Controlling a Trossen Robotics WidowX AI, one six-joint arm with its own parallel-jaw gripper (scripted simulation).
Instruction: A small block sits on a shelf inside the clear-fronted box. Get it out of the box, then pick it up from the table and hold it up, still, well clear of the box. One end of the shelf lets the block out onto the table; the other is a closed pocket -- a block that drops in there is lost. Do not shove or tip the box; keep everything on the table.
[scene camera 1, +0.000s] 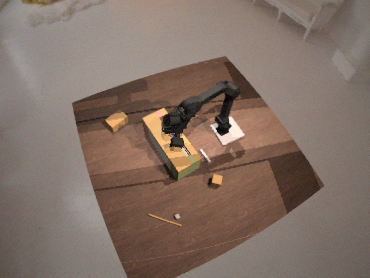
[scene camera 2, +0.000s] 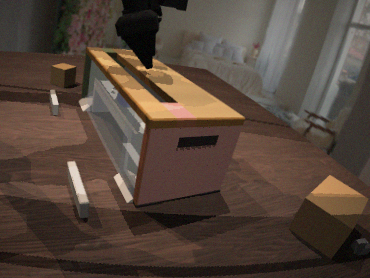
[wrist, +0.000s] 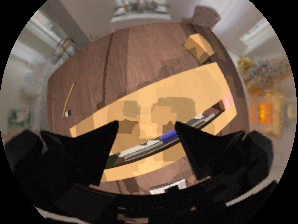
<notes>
In view: my gripper (scene camera 2: 151, 61) and an orange box (scene camera 2: 326, 217).
My gripper is seen too in the wrist view (wrist: 147, 124).
</notes>
